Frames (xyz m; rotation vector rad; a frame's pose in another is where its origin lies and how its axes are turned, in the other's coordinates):
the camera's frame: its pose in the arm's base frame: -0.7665 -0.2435 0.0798 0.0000 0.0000 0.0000
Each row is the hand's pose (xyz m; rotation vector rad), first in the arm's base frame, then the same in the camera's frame.
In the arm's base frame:
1: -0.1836 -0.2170 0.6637 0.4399 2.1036 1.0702
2: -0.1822 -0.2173 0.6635 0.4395 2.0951 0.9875
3: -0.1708 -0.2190 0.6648 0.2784 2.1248 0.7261
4: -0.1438 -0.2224 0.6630 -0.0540 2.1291 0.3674
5: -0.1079 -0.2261 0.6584 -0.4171 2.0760 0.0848
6: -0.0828 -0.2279 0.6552 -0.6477 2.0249 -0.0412
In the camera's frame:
1: 0.5829 0.0265 0.5839 0.4399 2.1036 1.0702
2: 0.5843 0.0262 0.5837 0.4395 2.0951 0.9875
3: 0.5957 0.0245 0.5850 0.2784 2.1248 0.7261
4: 0.6227 0.0211 0.5832 -0.0540 2.1291 0.3674
5: 0.6586 0.0174 0.5786 -0.4171 2.0760 0.0848
6: 0.6837 0.0156 0.5754 -0.6477 2.0249 -0.0412

